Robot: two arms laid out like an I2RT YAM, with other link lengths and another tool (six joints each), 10 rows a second.
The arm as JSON. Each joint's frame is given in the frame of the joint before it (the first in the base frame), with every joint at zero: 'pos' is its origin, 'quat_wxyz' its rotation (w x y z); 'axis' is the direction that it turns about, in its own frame. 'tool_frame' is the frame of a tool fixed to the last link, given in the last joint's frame.
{
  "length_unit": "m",
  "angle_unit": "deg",
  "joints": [
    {
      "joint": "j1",
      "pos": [
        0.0,
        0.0,
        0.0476
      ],
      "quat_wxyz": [
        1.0,
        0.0,
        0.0,
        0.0
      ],
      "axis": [
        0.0,
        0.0,
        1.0
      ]
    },
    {
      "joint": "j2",
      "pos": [
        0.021,
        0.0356,
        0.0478
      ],
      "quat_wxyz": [
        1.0,
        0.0,
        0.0,
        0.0
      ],
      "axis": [
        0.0,
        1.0,
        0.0
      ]
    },
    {
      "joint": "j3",
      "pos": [
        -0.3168,
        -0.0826,
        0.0
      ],
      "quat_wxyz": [
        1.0,
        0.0,
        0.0,
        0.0
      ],
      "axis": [
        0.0,
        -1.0,
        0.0
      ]
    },
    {
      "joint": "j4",
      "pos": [
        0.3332,
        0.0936,
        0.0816
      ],
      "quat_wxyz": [
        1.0,
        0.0,
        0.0,
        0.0
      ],
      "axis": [
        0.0,
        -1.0,
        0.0
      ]
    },
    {
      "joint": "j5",
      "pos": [
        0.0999,
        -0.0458,
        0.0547
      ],
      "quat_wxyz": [
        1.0,
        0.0,
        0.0,
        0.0
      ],
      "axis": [
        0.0,
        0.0,
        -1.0
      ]
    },
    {
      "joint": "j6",
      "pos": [
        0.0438,
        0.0,
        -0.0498
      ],
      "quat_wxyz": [
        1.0,
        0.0,
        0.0,
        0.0
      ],
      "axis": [
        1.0,
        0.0,
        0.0
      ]
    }
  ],
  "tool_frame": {
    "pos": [
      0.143,
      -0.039,
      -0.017
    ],
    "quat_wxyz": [
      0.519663,
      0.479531,
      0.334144,
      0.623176
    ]
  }
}
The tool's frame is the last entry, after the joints.
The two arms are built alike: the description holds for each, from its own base.
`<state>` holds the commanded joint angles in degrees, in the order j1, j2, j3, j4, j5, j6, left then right.
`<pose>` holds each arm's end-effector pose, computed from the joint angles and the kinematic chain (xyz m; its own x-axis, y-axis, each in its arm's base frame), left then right.
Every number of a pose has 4 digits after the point.
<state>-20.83 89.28 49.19 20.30 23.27 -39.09 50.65 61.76 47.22 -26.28 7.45 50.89</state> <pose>0.4936 -0.3062 0.1889 0.4813 0.7106 -0.5132 0.3186 0.4036 0.8577 0.2838 0.2913 0.1571 0.0834 0.7530 0.6527 0.5799 -0.5694 0.5827</pose>
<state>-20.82 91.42 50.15 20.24 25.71 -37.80 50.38 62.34 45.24 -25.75 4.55 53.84</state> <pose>0.4932 -0.3131 0.1782 0.5091 0.6918 -0.5122 0.3455 0.3808 0.8577 0.2735 0.2938 0.1351 0.1333 0.7380 0.6615 0.6206 -0.5826 0.5249</pose>
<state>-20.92 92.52 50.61 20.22 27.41 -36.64 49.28 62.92 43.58 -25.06 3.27 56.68</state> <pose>0.4907 -0.3182 0.1724 0.5336 0.6763 -0.5078 0.3590 0.3625 0.8601 0.2717 0.2895 0.1176 0.1965 0.7220 0.6634 0.6257 -0.6132 0.4821</pose>
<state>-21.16 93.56 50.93 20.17 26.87 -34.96 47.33 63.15 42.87 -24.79 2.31 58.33</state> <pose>0.4927 -0.3203 0.1636 0.5421 0.6864 -0.4848 0.3523 0.3382 0.8727 0.2768 0.2815 0.1101 0.2473 0.7034 0.6663 0.6135 -0.6459 0.4542</pose>
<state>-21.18 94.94 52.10 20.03 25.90 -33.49 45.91 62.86 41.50 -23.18 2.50 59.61</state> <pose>0.5008 -0.3211 0.1588 0.5447 0.7012 -0.4601 0.3370 0.3193 0.8857 0.2833 0.2746 0.1045 0.2788 0.6810 0.6771 0.5864 -0.6791 0.4415</pose>
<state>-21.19 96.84 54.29 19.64 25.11 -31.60 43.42 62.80 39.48 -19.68 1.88 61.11</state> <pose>0.5126 -0.3238 0.1570 0.5544 0.7133 -0.4287 0.3157 0.2964 0.9014 0.2958 0.2671 0.0974 0.3134 0.6386 0.7028 0.5481 -0.7261 0.4153</pose>
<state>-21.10 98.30 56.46 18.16 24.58 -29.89 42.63 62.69 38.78 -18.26 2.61 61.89</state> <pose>0.5222 -0.3251 0.1549 0.5588 0.7241 -0.4041 0.3074 0.2717 0.9120 0.3021 0.2630 0.0964 0.3267 0.6202 0.7132 0.5200 -0.7480 0.4123</pose>
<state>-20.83 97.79 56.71 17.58 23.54 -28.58 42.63 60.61 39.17 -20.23 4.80 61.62</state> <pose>0.5257 -0.3205 0.1584 0.5576 0.7393 -0.3776 0.2846 0.2570 0.9235 0.3024 0.2533 0.1076 0.3240 0.6232 0.7118 0.4901 -0.7542 0.4371</pose>
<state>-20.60 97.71 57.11 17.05 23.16 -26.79 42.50 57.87 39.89 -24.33 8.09 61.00</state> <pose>0.5281 -0.3179 0.1593 0.5662 0.7469 -0.3487 0.2654 0.2353 0.9350 0.2998 0.2347 0.1194 0.3322 0.6406 0.6922 0.4514 -0.7524 0.4797</pose>
